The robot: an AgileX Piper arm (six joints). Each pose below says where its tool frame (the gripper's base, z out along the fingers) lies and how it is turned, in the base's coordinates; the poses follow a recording.
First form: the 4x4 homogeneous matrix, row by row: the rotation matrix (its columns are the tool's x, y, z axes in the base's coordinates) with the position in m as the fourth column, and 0 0 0 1 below. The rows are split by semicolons.
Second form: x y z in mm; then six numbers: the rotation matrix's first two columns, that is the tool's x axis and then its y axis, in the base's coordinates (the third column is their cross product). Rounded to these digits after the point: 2 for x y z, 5 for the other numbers. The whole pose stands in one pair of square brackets.
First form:
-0.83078, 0.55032, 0.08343, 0.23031; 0.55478, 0.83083, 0.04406, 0.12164; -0.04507, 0.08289, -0.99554, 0.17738; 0, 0, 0, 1
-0.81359, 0.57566, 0.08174, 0.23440; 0.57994, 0.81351, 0.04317, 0.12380; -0.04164, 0.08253, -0.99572, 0.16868; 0, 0, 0, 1
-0.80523, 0.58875, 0.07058, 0.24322; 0.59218, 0.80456, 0.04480, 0.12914; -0.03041, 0.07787, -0.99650, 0.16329; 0, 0, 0, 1
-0.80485, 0.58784, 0.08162, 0.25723; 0.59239, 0.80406, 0.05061, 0.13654; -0.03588, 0.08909, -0.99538, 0.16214; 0, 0, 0, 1
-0.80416, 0.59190, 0.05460, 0.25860; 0.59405, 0.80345, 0.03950, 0.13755; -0.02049, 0.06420, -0.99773, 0.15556; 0, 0, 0, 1
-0.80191, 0.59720, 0.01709, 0.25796; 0.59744, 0.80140, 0.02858, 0.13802; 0.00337, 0.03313, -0.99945, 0.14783; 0, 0, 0, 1
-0.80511, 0.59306, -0.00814, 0.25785; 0.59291, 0.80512, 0.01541, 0.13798; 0.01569, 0.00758, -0.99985, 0.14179; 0, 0, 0, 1
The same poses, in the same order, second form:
[230.31, 121.64, 177.38, -0.83078, 0.55478, -0.04507, 0.55032, 0.83083, 0.08289]
[234.40, 123.80, 168.68, -0.81359, 0.57994, -0.04164, 0.57566, 0.81351, 0.08253]
[243.22, 129.14, 163.29, -0.80523, 0.59218, -0.03041, 0.58875, 0.80456, 0.07787]
[257.23, 136.54, 162.14, -0.80485, 0.59239, -0.03588, 0.58784, 0.80406, 0.08909]
[258.60, 137.55, 155.56, -0.80416, 0.59405, -0.02049, 0.59190, 0.80345, 0.06420]
[257.96, 138.02, 147.83, -0.80191, 0.59744, 0.00337, 0.59720, 0.80140, 0.03313]
[257.85, 137.98, 141.79, -0.80511, 0.59291, 0.01569, 0.59306, 0.80512, 0.00758]

